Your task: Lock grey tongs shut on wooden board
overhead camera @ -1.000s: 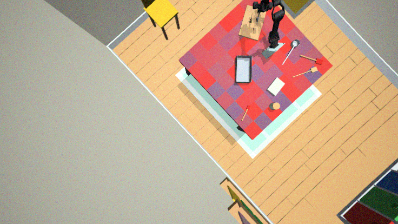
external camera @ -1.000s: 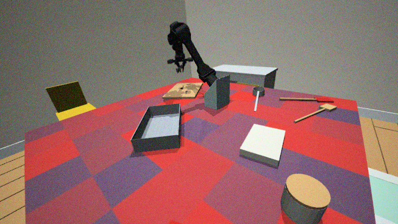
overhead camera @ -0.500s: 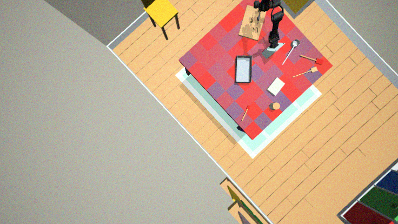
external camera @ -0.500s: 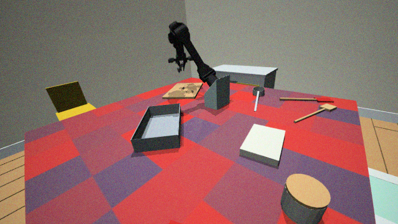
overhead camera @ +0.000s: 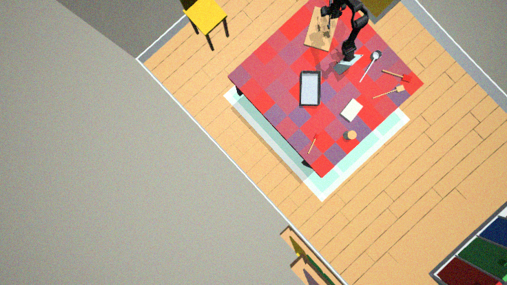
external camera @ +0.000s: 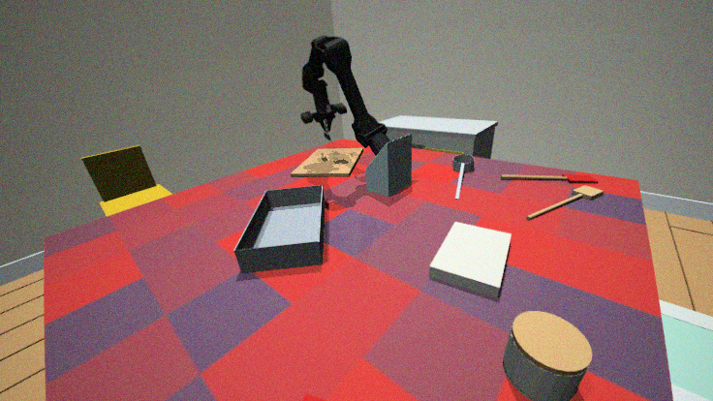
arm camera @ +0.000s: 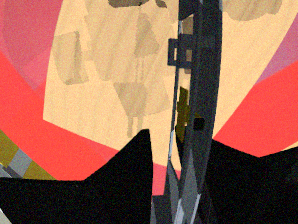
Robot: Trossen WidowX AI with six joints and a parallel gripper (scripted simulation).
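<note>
My gripper tip is 2 cm short of the wooden board, 2 cm to the right of it and 12 cm above it. The rest, counted from my gripper tip: white block (26 cm ahead, 78 cm to the left, 12 cm below); then grey roasting tin (45 cm ahead, 39 cm to the left, 10 cm below).
</note>
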